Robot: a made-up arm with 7 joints. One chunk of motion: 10 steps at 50 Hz.
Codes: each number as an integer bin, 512 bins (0 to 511) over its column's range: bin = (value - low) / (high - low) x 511, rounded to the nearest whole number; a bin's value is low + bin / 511 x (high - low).
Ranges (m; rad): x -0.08..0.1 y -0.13..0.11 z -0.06..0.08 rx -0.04..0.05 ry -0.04..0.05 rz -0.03..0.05
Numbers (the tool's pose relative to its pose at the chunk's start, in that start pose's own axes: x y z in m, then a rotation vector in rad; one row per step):
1: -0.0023 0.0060 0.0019 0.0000 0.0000 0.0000
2: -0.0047 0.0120 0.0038 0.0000 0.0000 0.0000
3: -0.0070 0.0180 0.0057 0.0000 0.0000 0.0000
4: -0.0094 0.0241 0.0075 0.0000 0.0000 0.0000
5: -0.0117 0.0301 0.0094 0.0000 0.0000 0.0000
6: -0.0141 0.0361 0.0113 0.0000 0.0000 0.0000
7: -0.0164 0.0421 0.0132 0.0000 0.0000 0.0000
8: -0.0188 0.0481 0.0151 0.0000 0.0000 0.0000
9: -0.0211 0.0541 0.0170 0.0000 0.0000 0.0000
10: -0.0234 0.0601 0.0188 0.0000 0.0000 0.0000
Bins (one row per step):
1: 221 290 226 227 227 192
2: 214 302 233 227 227 192
3: 207 315 240 227 227 192
4: 200 328 246 227 227 192
5: 194 341 253 227 227 192
6: 187 354 260 227 227 192
7: 181 366 267 227 227 192
8: 174 379 274 227 227 192
9: 167 392 281 227 227 192
10: 161 405 288 227 227 192

